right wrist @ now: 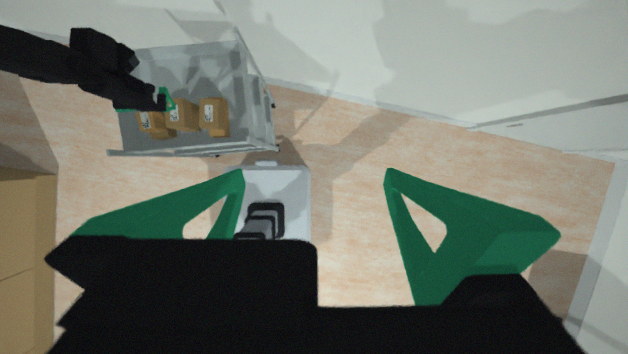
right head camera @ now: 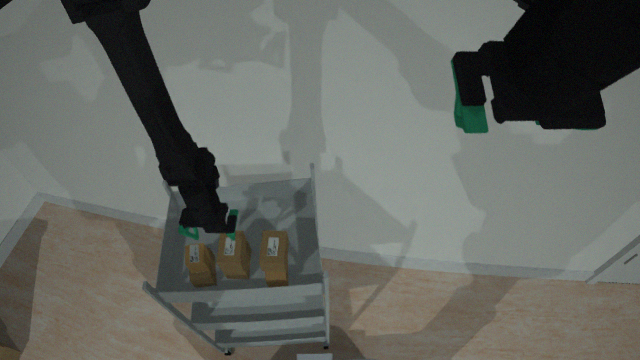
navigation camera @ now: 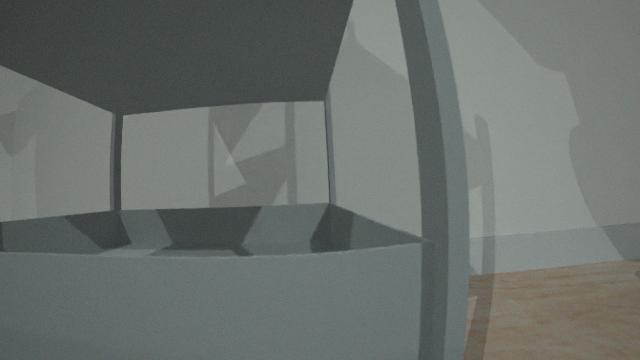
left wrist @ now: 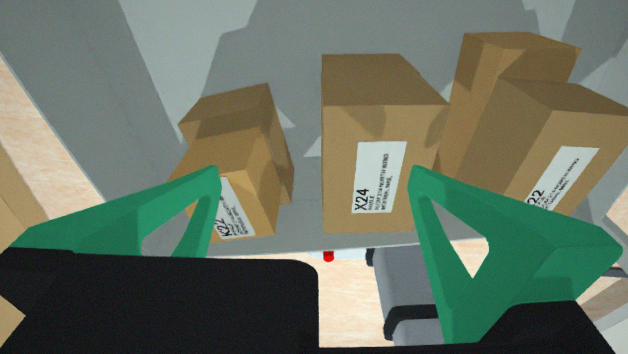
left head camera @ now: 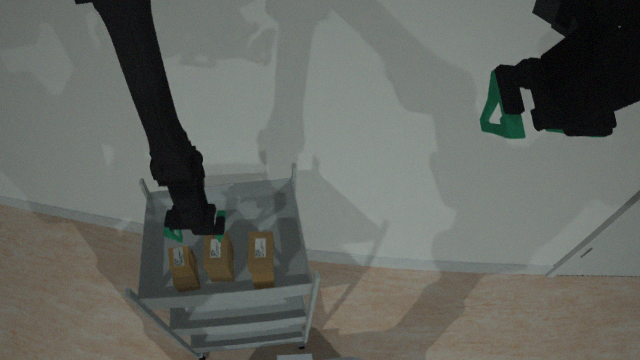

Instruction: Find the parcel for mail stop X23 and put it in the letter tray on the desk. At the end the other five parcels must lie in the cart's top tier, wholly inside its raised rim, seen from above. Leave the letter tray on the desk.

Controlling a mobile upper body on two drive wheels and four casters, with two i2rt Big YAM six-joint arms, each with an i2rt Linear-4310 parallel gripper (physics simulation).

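Frame: origin at the left arm's base, x right, y down, z ahead, level; centimetres.
Where they show: left gripper, fingertip midpoint: (right wrist: 159, 107) (right head camera: 215, 238) (left wrist: 314, 176) (left head camera: 200, 240); right gripper, fingertip midpoint: (right wrist: 314, 176) (right head camera: 498, 119) (left head camera: 515, 125).
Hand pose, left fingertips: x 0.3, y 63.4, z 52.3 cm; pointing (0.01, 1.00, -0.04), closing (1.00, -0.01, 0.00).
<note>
Things, the pixels of their top centre, and the offset from my left fingertips.
- X24 parcel, top centre: (left wrist: 376, 180) (left head camera: 215, 248) (right head camera: 229, 246) (right wrist: 174, 112) dx +3.5, dy +1.3, dz -1.4 cm
- left parcel, top centre: (left wrist: 223, 211) (left head camera: 178, 256) (right head camera: 194, 253) (right wrist: 145, 120) dx -5.7, dy +1.3, dz -3.8 cm
- right parcel, top centre: (left wrist: 555, 183) (left head camera: 260, 247) (right head camera: 272, 246) (right wrist: 208, 113) dx +14.5, dy +1.1, dz -1.5 cm
The grey cart's top tier (left head camera: 225, 295) (right head camera: 240, 294) (left wrist: 90, 125) holds brown parcels, wholly or partly overlapping in view. In the left wrist view the X24 parcel (left wrist: 345, 170) is central; a left parcel (left wrist: 255, 150), label partly covered, ends in 22, with another parcel (left wrist: 281, 120) behind it; a right parcel (left wrist: 530, 135), also ending in 22, has another parcel (left wrist: 462, 105) behind it. No label reads X23. My left gripper (left head camera: 197, 236) (right head camera: 210, 234) (left wrist: 314, 176) is open above the X24 parcel. My right gripper (left head camera: 542, 131) (right head camera: 521, 127) (right wrist: 314, 176) is open, far from the cart. Desk and letter tray do not show.
Lower cart tiers (left head camera: 250, 320) (navigation camera: 210, 305) lie under the top one. The white base (right wrist: 295, 200) with its grey column (left wrist: 405, 275) stands at the cart's near side. Tan furniture (right wrist: 25, 225) is at the left of the right wrist view. A pale wall (left head camera: 370, 150) stands behind the cart.
</note>
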